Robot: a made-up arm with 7 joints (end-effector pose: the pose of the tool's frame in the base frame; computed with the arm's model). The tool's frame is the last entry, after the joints. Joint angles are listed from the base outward.
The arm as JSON. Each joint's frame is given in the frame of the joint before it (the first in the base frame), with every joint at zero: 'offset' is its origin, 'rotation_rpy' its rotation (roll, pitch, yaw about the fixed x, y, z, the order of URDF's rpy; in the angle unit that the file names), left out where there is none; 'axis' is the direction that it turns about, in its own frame. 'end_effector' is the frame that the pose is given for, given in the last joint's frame.
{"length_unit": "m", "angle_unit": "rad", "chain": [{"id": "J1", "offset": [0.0, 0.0, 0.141], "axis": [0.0, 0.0, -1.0]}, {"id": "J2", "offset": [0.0, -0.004, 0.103], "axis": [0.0, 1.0, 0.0]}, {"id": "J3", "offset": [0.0, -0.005, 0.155], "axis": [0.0, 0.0, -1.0]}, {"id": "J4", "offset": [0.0, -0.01, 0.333], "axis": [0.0, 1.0, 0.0]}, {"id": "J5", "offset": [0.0, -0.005, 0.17], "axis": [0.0, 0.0, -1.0]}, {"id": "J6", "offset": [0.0, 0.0, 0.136], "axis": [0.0, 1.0, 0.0]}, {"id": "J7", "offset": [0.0, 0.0, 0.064], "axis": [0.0, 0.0, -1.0]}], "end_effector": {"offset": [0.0, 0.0, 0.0], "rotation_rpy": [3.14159, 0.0, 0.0]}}
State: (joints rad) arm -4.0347 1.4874 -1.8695 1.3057 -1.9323 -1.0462 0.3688
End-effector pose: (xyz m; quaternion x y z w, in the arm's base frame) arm -0.0917 -0.6360 0.3240 -0.1001 -0.4246 -0.2673 0.8592
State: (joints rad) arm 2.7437 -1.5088 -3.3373 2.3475 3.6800 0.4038 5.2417
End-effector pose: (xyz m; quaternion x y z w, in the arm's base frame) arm 0.2199 0.1580 -0.0106 0.0908 0.2490 -0.0629 0.9622
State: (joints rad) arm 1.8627 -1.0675 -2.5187 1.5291 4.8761 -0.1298 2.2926
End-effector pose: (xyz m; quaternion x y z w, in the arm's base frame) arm 0.3826 0.4909 0.2367 0.3256 -0.2992 -0.4926 0.7495
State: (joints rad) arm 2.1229 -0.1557 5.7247 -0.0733 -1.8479 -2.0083 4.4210
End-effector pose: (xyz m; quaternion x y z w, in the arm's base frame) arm -0.0158 0.1105 1.0072 0.2167 0.5544 0.5327 0.6016
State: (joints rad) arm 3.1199 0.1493 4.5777 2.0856 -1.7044 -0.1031 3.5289
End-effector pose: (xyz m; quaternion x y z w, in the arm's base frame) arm -0.0171 -0.3127 0.5491 -0.0042 -0.5030 -0.8567 0.1140
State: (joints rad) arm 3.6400 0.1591 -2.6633 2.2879 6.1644 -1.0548 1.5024
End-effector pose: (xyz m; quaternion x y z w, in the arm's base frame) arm 0.1036 -0.2203 0.5872 0.2949 -0.7979 -0.5235 0.0486
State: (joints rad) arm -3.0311 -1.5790 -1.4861 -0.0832 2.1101 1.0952 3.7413
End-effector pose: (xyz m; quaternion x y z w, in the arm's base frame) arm 0.8230 -0.0197 0.2960 0.8567 -0.3514 -0.1376 0.3515
